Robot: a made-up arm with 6 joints.
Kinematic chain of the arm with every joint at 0, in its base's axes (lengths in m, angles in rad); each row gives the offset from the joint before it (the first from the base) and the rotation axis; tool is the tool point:
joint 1: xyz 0 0 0.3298 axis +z
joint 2: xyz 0 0 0 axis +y
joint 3: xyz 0 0 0.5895 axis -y
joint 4: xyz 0 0 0 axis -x
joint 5: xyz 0.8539 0 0 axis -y
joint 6: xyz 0 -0.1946 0 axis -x
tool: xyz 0 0 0
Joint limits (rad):
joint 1: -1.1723..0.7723
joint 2: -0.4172..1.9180
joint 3: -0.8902..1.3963
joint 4: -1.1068..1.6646
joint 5: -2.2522..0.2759
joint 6: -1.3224..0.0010
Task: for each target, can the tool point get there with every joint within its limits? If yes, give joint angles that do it. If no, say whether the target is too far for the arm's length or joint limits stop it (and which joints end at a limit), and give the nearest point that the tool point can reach.
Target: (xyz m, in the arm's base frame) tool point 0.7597 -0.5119 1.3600
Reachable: yes | joints -0.4270 0.3090 0.7410 0.6798 -0.3256 -0.3267
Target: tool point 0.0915 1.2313 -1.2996
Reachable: no: too far | nearest point 0.5417 0.5532 -0.7184 | short by 1.000 m
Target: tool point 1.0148 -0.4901 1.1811
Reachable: yes | joints -0.2796 0.6149 1.0189 0.1916 -0.5895 -0.7549
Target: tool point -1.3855 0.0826 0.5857
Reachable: no: joint limits stop it (at a limit: joint 2, joint 3, joint 4) | nearest point -0.3210 0.0191 0.0142 | short by 1.210 m
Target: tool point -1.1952 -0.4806 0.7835
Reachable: no: joint limits stop it (at a limit: joint 2, joint 3) | nearest point -0.5873 -0.2361 1.6508 | short by 1.087 m
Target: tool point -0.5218 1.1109 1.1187
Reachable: no: joint limits stop it (at a limit: joint 2, joint 3) | nearest point -0.2691 0.5729 1.6508 | short by 0.798 m
